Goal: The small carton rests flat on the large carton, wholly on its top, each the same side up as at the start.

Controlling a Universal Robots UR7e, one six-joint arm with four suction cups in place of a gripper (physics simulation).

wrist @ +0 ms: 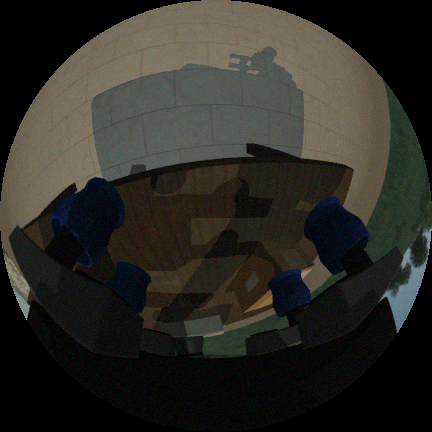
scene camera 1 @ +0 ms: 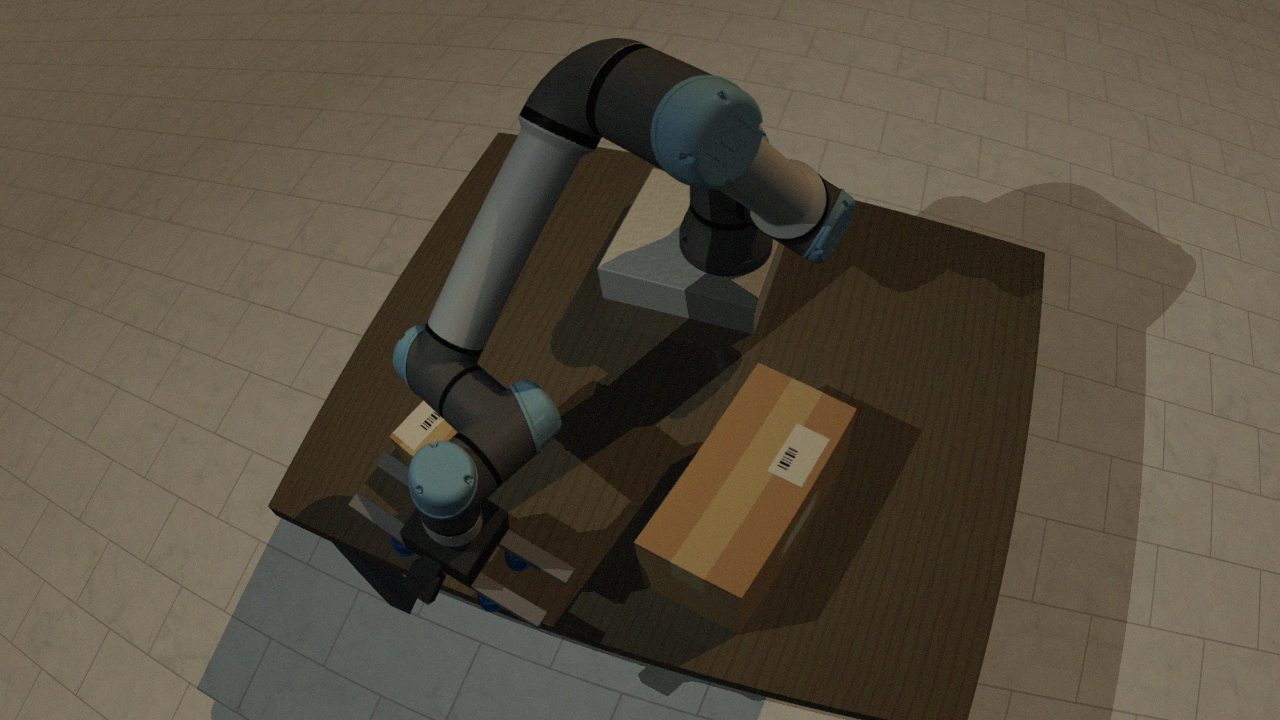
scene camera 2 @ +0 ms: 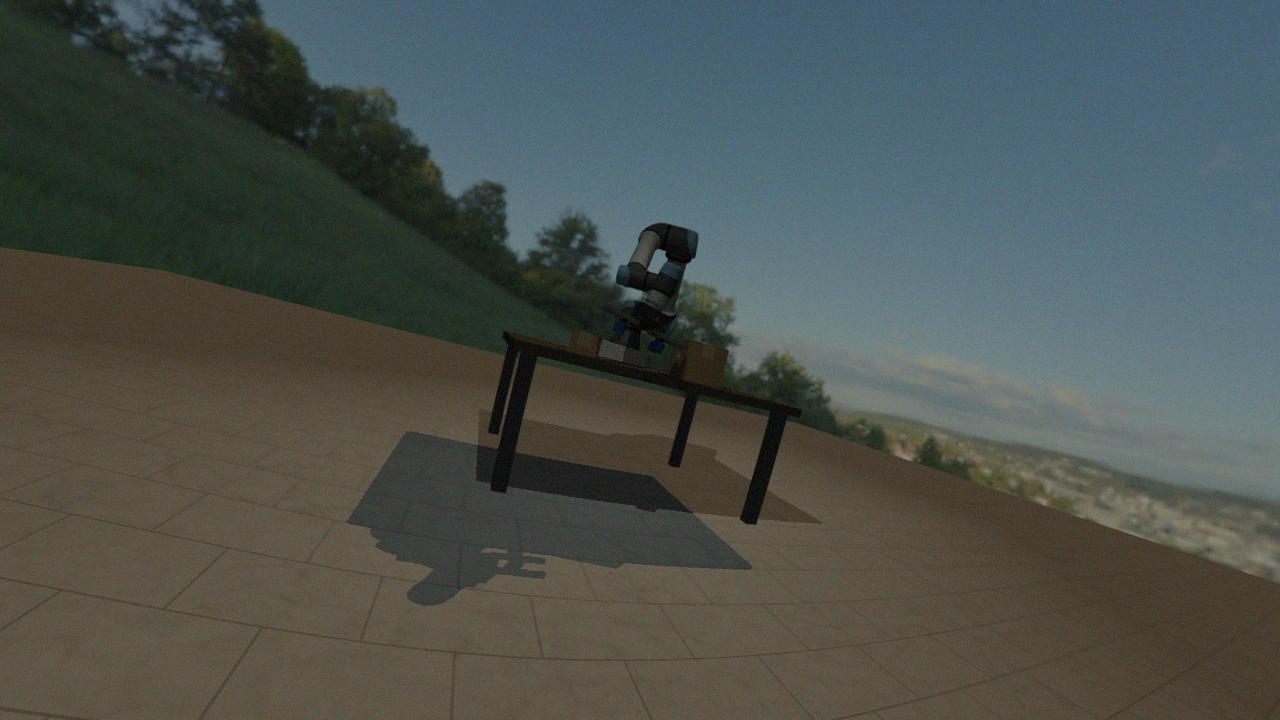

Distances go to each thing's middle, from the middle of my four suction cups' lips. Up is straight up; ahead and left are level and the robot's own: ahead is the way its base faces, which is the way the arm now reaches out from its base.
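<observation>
There is the small carton (scene camera 1: 424, 425), and my suction cup is 60 mm above it, 160 mm past it and 150 mm to the left of it. Going by their middles, the small carton is the nearest to my suction cup of the things named here. As for the large carton (scene camera 1: 716, 544), it is 20 mm below my suction cup, 290 mm to the left of it and 250 mm behind it.
</observation>
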